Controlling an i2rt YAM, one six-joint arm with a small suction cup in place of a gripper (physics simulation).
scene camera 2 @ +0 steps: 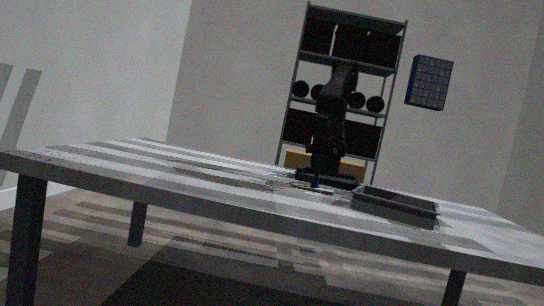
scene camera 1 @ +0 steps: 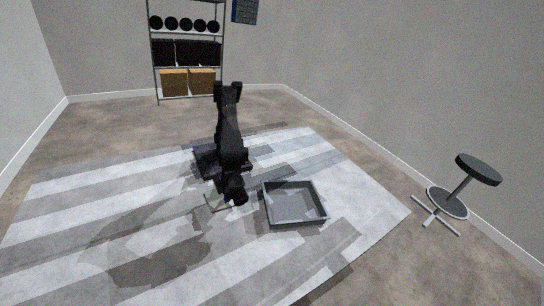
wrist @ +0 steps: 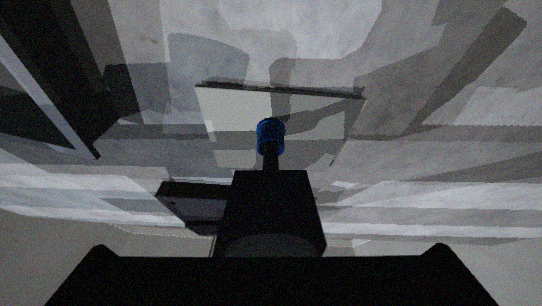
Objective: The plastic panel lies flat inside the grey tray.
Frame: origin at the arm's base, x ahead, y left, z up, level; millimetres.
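Seen in the pictures: hand at its tool point: [scene camera 2: 313, 188] [scene camera 1: 226, 199] [wrist: 270, 128]; arm's base at its link origin: [scene camera 2: 329, 174].
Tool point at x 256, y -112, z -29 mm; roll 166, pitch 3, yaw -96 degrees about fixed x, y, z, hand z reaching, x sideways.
Pixels of each thing's top centre, then the offset from my tool point to it.
- plastic panel at its top centre: [wrist: 276, 143] [scene camera 2: 312, 184] [scene camera 1: 224, 196] dx -11, dy -6, dz +11 mm
- grey tray at its top centre: [scene camera 2: 397, 197] [scene camera 1: 294, 198] dx +171, dy +216, dz +48 mm
The plastic panel [scene camera 1: 218, 203] [scene camera 2: 304, 187] [wrist: 234, 110] is a thin pale square sheet on the table, just left of the grey tray [scene camera 1: 294, 221] [scene camera 2: 391, 213] [wrist: 86, 106]. The tray is shallow, square and holds nothing. My arm is bent far down from its base. Its blue suction cup [scene camera 1: 227, 198] [scene camera 2: 314, 184] [wrist: 270, 133] is pressed onto the middle of the panel's top face. The panel sits at or barely above the table top; its far edge shows dark in the wrist view. I cannot tell whether it is lifted clear.
The arm's dark base plate [scene camera 1: 205, 159] stands behind the panel. On the floor are a shelf rack [scene camera 1: 152, 57] [scene camera 2: 384, 121] with boxes at the back wall and a round stool [scene camera 1: 478, 169] to the right. A blue bin case [scene camera 1: 245, 11] [scene camera 2: 428, 81] hangs on the wall.
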